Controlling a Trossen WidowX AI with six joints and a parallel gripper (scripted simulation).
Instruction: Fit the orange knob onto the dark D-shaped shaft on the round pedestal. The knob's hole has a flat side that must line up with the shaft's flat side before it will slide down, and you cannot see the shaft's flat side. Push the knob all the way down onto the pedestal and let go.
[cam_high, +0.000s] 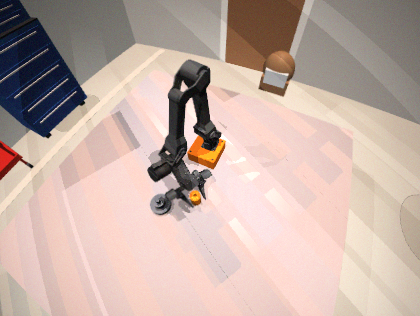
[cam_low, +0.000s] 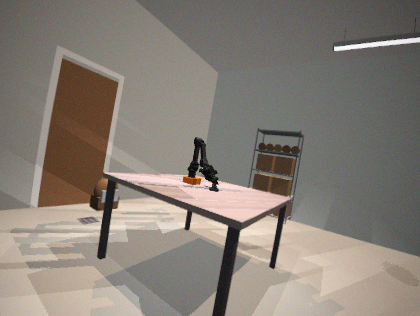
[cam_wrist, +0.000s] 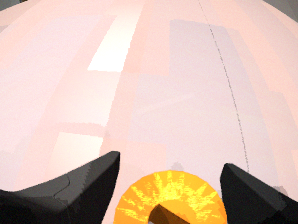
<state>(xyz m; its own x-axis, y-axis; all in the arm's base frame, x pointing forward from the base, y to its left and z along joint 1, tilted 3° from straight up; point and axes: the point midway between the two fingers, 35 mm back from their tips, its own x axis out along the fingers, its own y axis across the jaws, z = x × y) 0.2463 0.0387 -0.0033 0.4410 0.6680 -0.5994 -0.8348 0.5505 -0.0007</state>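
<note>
The orange knob is 20 mm behind my gripper tip, 20 mm to the right of it and 10 mm below it. The rest, counted from my gripper tip: round pedestal: 50 mm ahead, 150 mm to the right, 10 mm below.
</note>
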